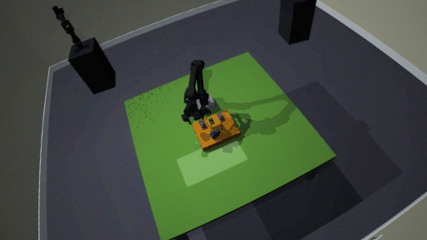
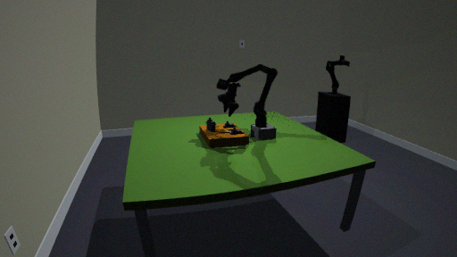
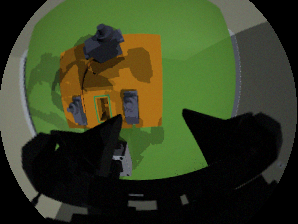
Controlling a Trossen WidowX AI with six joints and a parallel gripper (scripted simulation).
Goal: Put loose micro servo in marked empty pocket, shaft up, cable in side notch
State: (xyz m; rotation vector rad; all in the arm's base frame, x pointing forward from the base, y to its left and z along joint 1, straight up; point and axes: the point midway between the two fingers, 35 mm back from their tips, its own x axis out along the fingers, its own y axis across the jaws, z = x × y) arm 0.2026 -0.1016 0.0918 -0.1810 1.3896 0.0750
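Now: the orange deck 120 mm to the left of my gripper tip, 100 mm below it and 90 mm ahead of it.
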